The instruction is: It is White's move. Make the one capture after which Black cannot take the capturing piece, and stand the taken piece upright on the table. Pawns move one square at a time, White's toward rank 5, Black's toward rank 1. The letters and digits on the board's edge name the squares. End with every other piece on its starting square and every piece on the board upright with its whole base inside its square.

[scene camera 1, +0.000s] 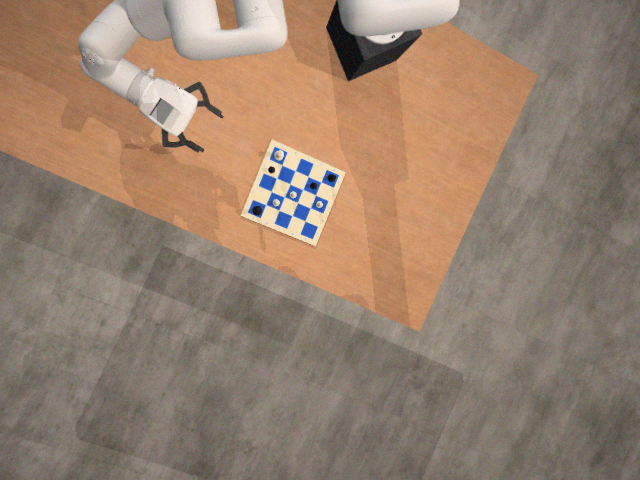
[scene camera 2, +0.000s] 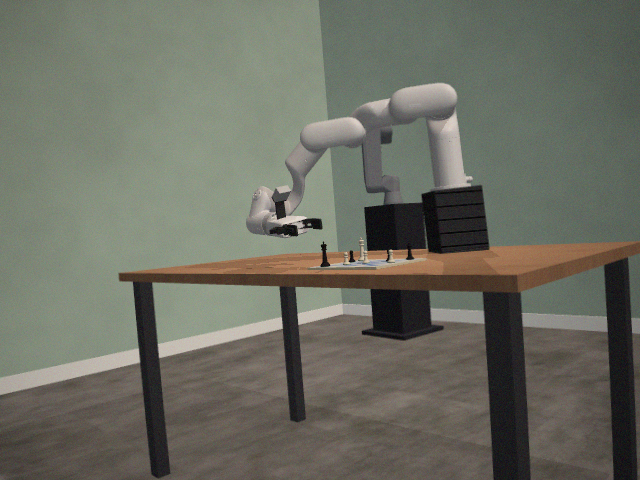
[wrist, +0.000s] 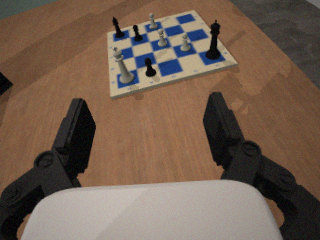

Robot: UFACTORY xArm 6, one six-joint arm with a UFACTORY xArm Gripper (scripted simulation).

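Note:
The pictures give me my gripper and a blue-and-cream chessboard. Scene camera 2 shows my gripper, and in the wrist view I can see the gripper as well.

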